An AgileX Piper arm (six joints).
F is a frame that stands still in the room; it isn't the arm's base.
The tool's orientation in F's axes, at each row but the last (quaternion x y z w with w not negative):
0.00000, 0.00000, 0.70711, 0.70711
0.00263, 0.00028, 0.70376, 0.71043
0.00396, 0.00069, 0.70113, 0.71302
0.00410, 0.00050, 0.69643, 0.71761
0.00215, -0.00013, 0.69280, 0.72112
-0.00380, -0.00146, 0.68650, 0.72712
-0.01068, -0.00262, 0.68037, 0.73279
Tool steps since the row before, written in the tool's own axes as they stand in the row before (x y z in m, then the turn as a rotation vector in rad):
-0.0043, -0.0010, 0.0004, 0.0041, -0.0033, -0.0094
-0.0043, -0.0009, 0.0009, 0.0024, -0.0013, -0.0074
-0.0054, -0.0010, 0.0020, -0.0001, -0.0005, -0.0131
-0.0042, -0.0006, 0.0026, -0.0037, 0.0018, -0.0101
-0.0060, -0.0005, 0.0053, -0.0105, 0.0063, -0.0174
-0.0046, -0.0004, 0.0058, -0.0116, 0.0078, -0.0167
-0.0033, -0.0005, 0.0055, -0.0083, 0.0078, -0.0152
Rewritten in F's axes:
0.0010, -0.0043, 0.0004, 0.0033, 0.0041, -0.0094
0.0009, -0.0043, 0.0009, 0.0013, 0.0024, -0.0074
0.0009, -0.0054, 0.0020, 0.0004, 0.0000, -0.0131
0.0005, -0.0042, 0.0026, -0.0020, -0.0036, -0.0101
0.0003, -0.0060, 0.0053, -0.0068, -0.0102, -0.0174
0.0001, -0.0046, 0.0058, -0.0083, -0.0112, -0.0167
0.0002, -0.0033, 0.0055, -0.0081, -0.0079, -0.0153

